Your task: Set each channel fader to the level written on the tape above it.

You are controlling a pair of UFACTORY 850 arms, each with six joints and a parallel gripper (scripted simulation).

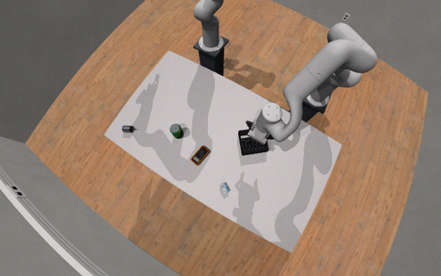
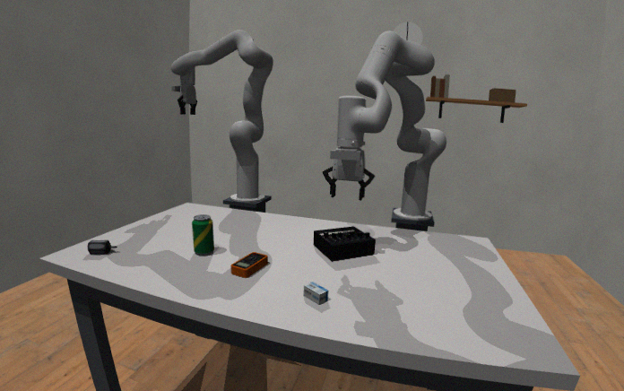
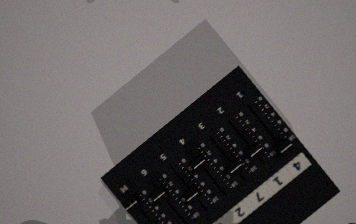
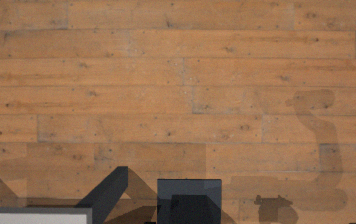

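Now: the fader 1 3 cm ahead of my left hand, 6 cm to the right of it and 13 cm below it. Also, from my left hand: fader 4: 2 cm ahead, 2 cm to the left, 13 cm below; then fader 5: 1 cm behind, 2 cm to the left, 13 cm below; then fader 3: 2 cm ahead, 1 cm to the right, 13 cm below.
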